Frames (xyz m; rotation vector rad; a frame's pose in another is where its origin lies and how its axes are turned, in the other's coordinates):
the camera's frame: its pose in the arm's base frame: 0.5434 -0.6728 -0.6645 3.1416 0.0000 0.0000
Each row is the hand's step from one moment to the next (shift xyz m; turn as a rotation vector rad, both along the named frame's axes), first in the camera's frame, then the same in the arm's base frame.
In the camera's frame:
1: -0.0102 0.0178 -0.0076 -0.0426 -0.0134 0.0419
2: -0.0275 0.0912 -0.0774 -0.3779 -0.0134 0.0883
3: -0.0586 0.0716 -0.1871 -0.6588 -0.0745 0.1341
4: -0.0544 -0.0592 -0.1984 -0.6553 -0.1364 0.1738
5: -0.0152 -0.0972 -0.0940 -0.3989 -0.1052 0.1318
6: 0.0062 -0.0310 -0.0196 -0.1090 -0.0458 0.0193
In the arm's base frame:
1: -0.0102 -0.0178 0.0076 -0.0426 0.0134 -0.0419
2: -0.0275 -0.0912 0.0774 -0.3779 0.0134 -0.0883
3: -0.0586 -0.0716 0.1871 -0.6588 0.0745 -0.1341
4: -0.0544 0.0592 0.1984 -0.6553 0.1364 -0.1738
5: -0.0152 0.0972 0.0940 -0.3989 0.1052 -0.1318
6: 0.0062 0.0310 0.0196 -0.1090 0.0458 -0.0193

